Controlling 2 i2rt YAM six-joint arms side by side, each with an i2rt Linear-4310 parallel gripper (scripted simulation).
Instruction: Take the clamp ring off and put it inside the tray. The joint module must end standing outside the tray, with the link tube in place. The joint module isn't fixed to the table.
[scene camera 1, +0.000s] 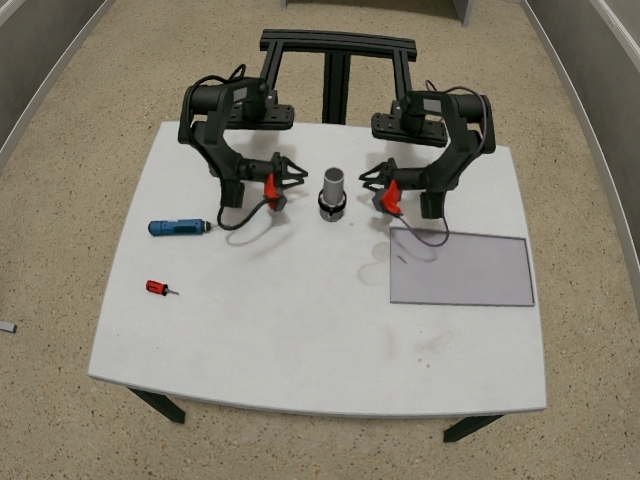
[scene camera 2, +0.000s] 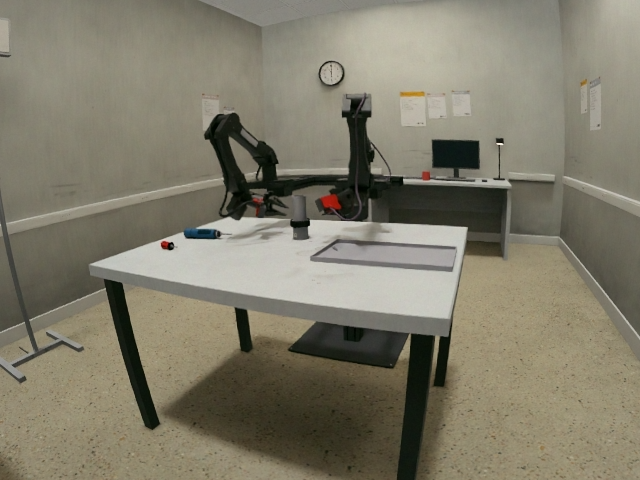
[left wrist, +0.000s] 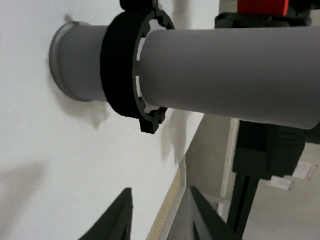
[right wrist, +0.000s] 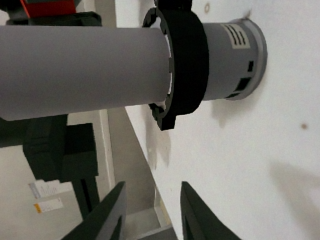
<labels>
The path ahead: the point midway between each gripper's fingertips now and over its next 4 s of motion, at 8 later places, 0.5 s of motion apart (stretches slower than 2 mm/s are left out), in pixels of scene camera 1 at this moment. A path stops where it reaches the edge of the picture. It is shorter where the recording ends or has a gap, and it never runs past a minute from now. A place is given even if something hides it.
The left gripper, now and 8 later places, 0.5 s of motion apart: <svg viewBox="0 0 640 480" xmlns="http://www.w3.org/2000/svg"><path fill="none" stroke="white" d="M360 181L360 184L357 184L352 184L348 184L343 186L342 186L341 187L341 186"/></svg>
The right gripper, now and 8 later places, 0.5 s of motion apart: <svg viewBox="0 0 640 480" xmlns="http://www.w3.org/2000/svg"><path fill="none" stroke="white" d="M306 178L306 181L309 182L314 182L318 183L322 184L324 185L325 186L325 186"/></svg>
</labels>
